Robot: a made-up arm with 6 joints.
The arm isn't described. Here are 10 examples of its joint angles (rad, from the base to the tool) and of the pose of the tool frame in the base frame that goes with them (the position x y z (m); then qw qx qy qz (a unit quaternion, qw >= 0)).
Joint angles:
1: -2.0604 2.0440 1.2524 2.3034 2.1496 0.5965
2: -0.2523 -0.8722 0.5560 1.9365 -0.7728 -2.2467
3: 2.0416 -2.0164 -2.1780 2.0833 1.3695 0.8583
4: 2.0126 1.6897 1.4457 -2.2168 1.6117 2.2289
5: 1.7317 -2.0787 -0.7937 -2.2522 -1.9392 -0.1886
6: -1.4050 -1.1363 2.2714 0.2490 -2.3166 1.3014
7: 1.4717 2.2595 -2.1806 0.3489 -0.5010 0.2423
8: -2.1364 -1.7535 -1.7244 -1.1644 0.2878 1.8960
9: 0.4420 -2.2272 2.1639 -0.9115 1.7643 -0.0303
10: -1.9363 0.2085 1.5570 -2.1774 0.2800 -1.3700
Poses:
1: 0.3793 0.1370 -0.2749 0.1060 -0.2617 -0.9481 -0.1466
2: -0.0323 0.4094 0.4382 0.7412 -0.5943 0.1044 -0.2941
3: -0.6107 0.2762 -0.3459 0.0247 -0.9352 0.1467 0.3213
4: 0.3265 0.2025 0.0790 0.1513 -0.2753 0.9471 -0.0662
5: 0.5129 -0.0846 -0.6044 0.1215 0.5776 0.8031 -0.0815
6: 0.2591 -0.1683 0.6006 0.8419 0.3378 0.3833 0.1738
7: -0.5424 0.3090 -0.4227 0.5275 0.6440 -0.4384 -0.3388
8: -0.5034 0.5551 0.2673 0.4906 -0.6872 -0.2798 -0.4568
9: 0.1433 0.4538 0.1627 0.6404 -0.4137 0.0885 -0.6410
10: -0.3652 -0.3351 -0.0129 0.3360 -0.6312 -0.4131 0.5640
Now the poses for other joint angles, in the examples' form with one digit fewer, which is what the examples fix.
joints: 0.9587 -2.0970 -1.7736 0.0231 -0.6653 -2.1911
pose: 0.606 0.638 -0.387 0.492 -0.579 -0.415 -0.500
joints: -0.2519 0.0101 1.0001 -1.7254 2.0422 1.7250
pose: -0.073 0.255 -0.003 0.495 -0.762 0.230 -0.347
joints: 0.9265 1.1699 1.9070 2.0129 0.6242 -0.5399
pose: 0.297 -0.387 0.285 0.367 0.273 -0.224 0.860
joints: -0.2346 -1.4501 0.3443 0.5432 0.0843 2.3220
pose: 0.107 0.460 0.662 0.118 -0.092 0.629 0.763
